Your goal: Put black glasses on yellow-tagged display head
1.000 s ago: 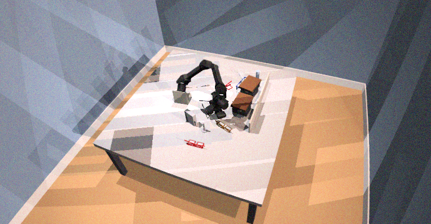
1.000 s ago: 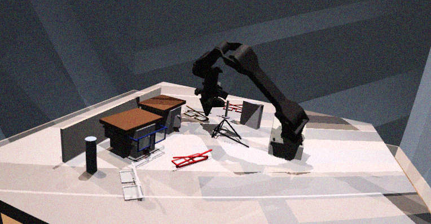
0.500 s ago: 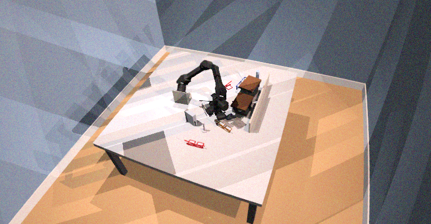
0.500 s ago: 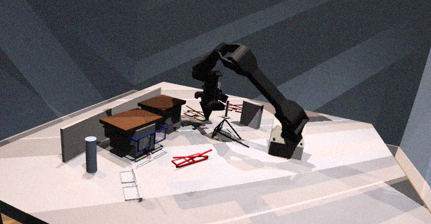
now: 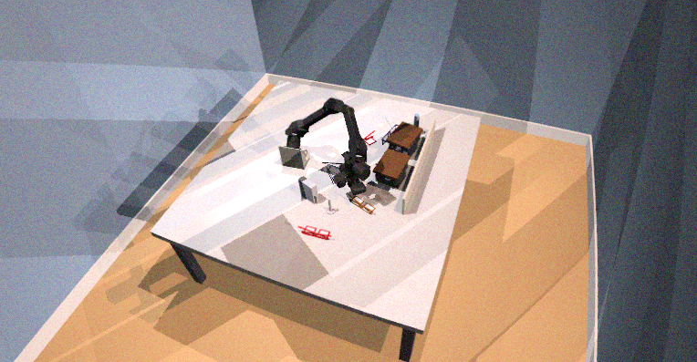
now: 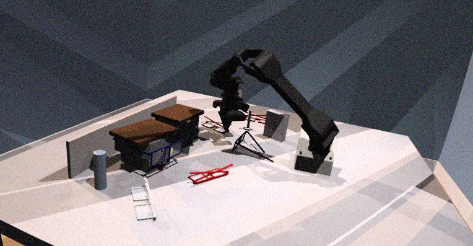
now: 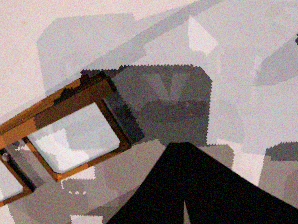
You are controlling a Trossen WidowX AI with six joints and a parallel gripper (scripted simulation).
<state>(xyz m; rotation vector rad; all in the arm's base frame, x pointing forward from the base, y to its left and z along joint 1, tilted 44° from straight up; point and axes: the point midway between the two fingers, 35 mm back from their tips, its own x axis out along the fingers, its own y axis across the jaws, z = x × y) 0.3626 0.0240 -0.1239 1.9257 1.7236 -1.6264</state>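
The grey box lies 170 mm behind my gripper tip, 110 mm to the right of it and 30 mm above it. Also, from my gripper tip: low wall panel 280 mm to the left, 220 mm ahead, 30 mm above.
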